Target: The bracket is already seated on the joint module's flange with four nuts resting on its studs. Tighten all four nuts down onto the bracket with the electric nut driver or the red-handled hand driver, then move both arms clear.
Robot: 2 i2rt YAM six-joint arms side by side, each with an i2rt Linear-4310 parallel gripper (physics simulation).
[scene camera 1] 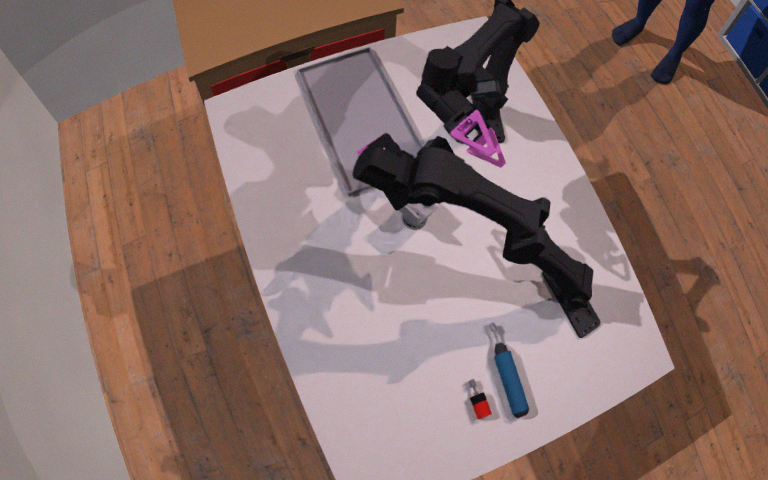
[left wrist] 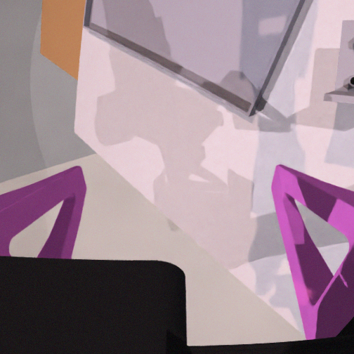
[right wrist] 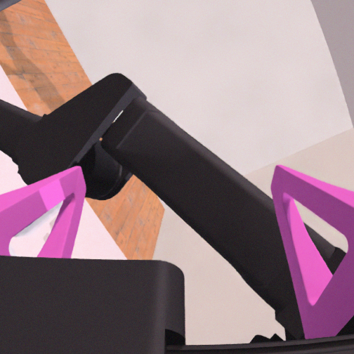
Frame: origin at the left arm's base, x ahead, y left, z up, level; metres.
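Seen in the pictures: right gripper, fingertip midpoint: (scene camera 1: 498, 159); left arm's base, origin of the base link: (scene camera 1: 571, 299); right arm's base, origin of the base link: (scene camera 1: 486, 111).
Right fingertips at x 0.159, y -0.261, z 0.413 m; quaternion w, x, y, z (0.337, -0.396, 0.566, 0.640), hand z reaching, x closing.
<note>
Offsets run from my right fingertips to a thing's middle. Level surfaces: height alone.
The joint module with its bracket @(dy -0.111, dx +0.079, dz -0.331 m) (scene camera 1: 416, 218) stands mid-table, partly hidden under my left arm; part of the grey bracket (left wrist: 342, 96) shows at the right edge of the left wrist view. The nuts cannot be made out. The blue electric nut driver @(dy +0.323, dx +0.081, dz -0.393 m) (scene camera 1: 511, 382) and the red-handled hand driver @(dy +0.345, dx +0.174, dz -0.396 m) (scene camera 1: 481, 407) lie side by side low in scene camera 1. My left gripper (left wrist: 178, 175) is open and empty, above the table by the tray; a magenta sliver of it shows in scene camera 1. My right gripper (scene camera 1: 493, 150) is open and empty, right of the tray.
A shallow grey tray @(dy -0.430, dx +0.055, dz -0.405 m) (scene camera 1: 339, 96) (left wrist: 170, 72) lies at the upper left of the white table @(dz -0.413 m) (scene camera 1: 396, 418). My left arm (scene camera 1: 481, 189) (right wrist: 200, 195) stretches across the middle, above the module. A wooden cabinet (scene camera 1: 271, 33) adjoins the far edge. A person's legs (scene camera 1: 682, 45) show at upper right.
</note>
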